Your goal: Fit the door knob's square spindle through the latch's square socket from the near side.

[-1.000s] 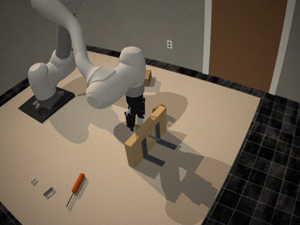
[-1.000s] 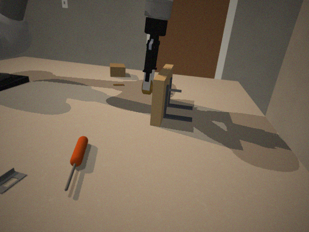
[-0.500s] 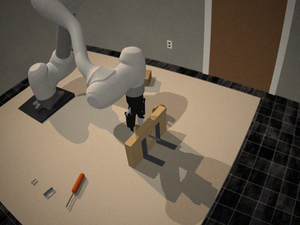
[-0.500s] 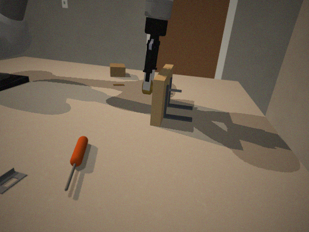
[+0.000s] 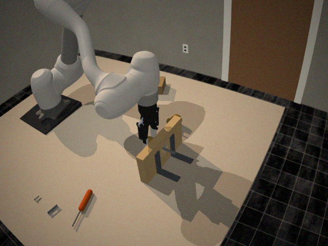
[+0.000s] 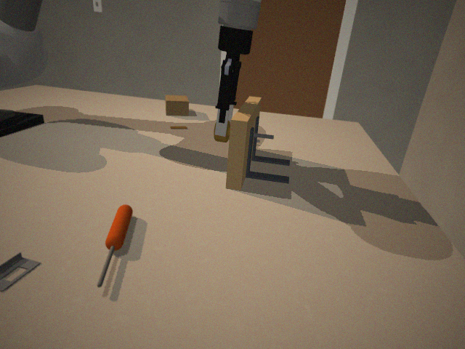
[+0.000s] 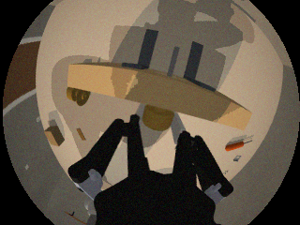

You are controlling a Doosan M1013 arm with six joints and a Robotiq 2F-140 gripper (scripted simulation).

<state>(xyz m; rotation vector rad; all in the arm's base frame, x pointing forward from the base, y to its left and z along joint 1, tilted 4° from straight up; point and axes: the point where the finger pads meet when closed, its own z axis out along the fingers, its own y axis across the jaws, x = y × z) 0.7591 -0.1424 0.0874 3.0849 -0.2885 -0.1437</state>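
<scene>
My gripper is now 40 mm short of the brass door knob, 10 mm to the left of it and 30 mm above it. From my hand the other things lie so: brass round piece 20 mm ahead, 240 mm to the left, 90 mm below; latch socket 60 mm ahead, 10 mm to the right, 30 mm below; upright wooden board 60 mm ahead, 10 mm to the right, 30 mm below.
</scene>
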